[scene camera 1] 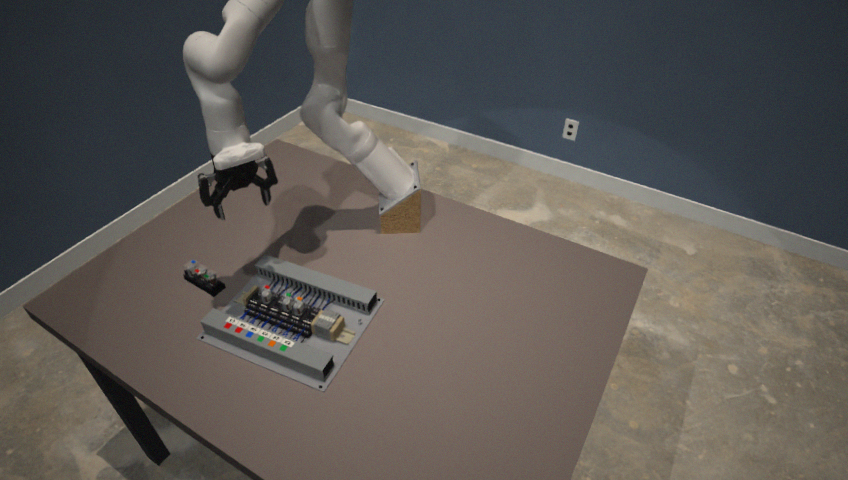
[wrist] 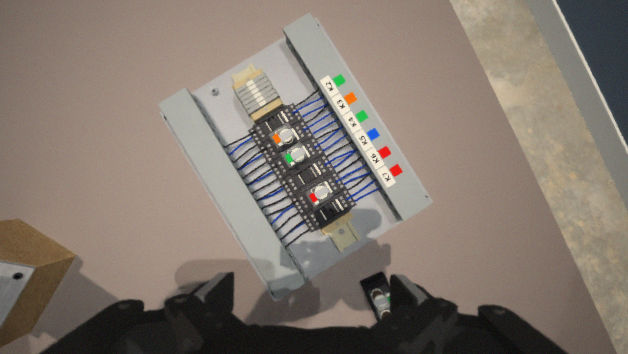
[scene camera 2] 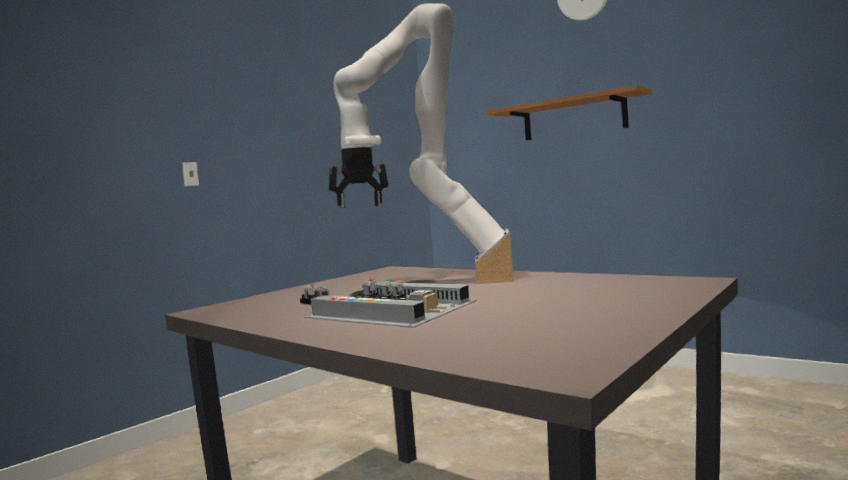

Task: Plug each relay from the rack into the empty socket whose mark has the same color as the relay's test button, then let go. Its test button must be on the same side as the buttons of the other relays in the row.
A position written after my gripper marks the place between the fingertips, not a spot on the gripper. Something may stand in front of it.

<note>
In view: my gripper (scene camera 1: 244,210) and a panel (scene camera 1: 340,351).
My gripper also shows in the wrist view (wrist: 311,291) and in scene camera 2 (scene camera 2: 360,207). The panel also shows in the wrist view (wrist: 226,112) and in scene camera 2 (scene camera 2: 429,316).
</note>
